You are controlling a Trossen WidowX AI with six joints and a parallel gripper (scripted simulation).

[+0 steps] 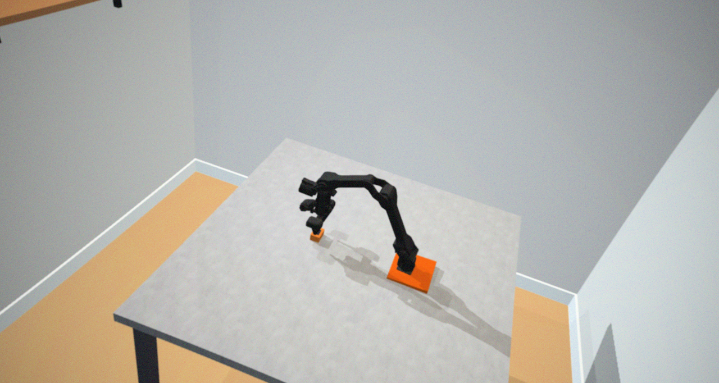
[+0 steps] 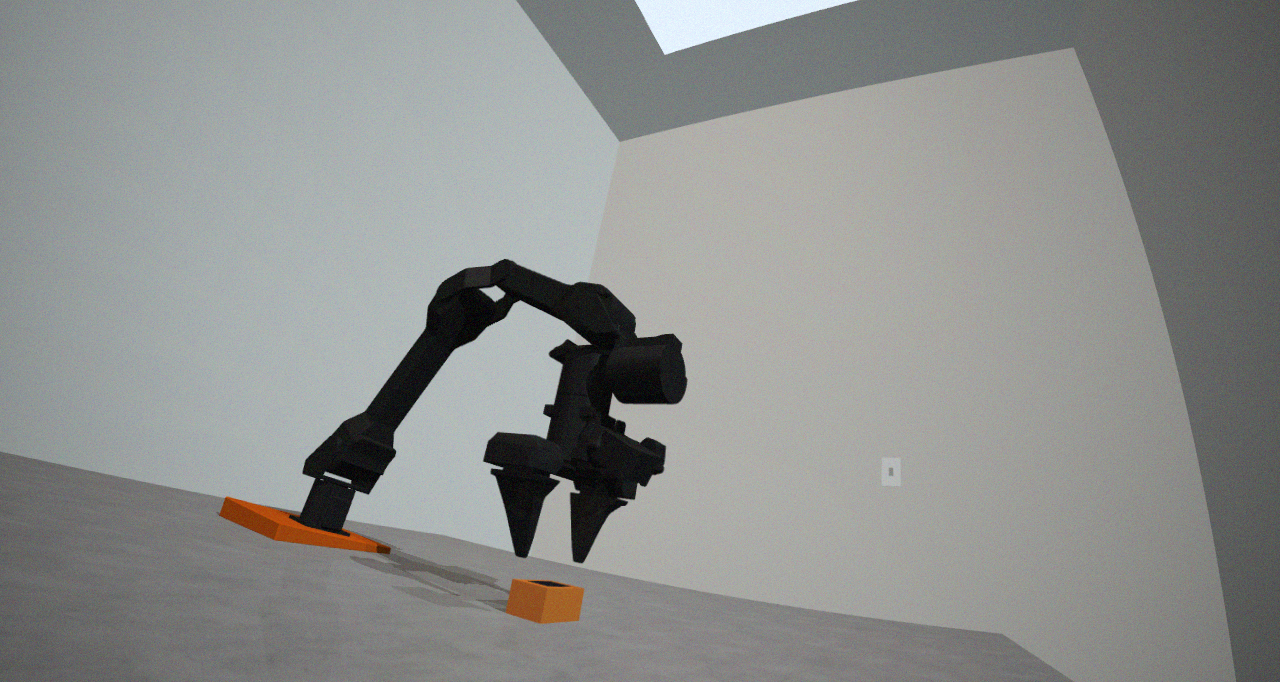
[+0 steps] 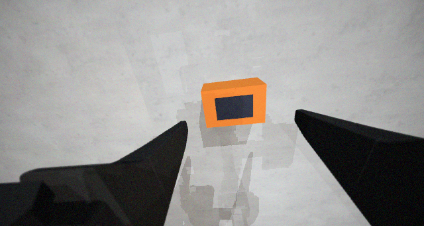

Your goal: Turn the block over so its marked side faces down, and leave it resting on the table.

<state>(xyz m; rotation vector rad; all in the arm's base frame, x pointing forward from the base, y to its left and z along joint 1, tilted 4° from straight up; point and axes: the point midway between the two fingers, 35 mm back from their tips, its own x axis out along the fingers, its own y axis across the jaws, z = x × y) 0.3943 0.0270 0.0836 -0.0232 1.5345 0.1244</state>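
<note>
My gripper tip is 3 cm above the orange block.
</note>
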